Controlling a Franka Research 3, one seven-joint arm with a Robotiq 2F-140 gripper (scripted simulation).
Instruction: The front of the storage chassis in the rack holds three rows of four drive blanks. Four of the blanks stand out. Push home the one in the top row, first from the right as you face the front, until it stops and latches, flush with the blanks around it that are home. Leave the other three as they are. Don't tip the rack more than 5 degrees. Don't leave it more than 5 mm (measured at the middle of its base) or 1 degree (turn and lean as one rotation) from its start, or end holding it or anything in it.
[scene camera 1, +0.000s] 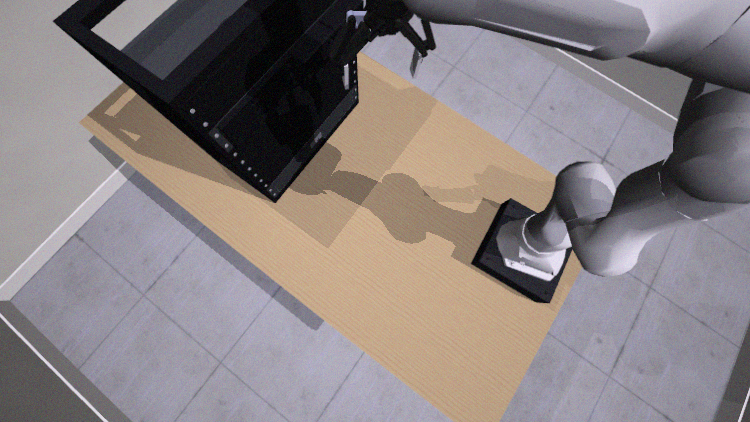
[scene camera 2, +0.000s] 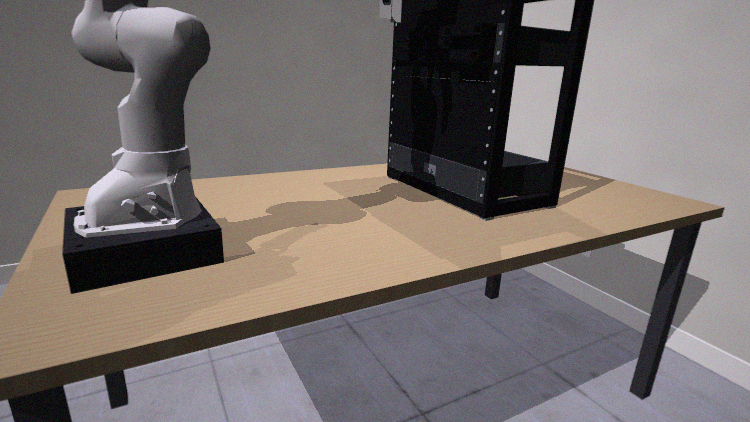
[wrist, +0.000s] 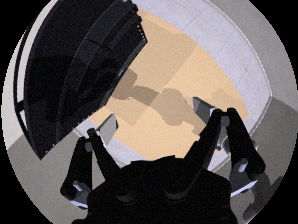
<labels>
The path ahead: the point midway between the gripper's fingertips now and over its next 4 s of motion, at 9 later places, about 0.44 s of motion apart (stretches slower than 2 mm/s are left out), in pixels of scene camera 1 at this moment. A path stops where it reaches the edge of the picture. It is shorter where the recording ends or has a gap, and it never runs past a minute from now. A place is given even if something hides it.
The gripper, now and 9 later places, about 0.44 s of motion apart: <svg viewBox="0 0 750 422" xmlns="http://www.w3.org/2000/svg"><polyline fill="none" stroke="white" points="379,78 385,83 385,83 386,83 387,82 386,83 387,83 386,84 386,85 388,80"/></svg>
</labels>
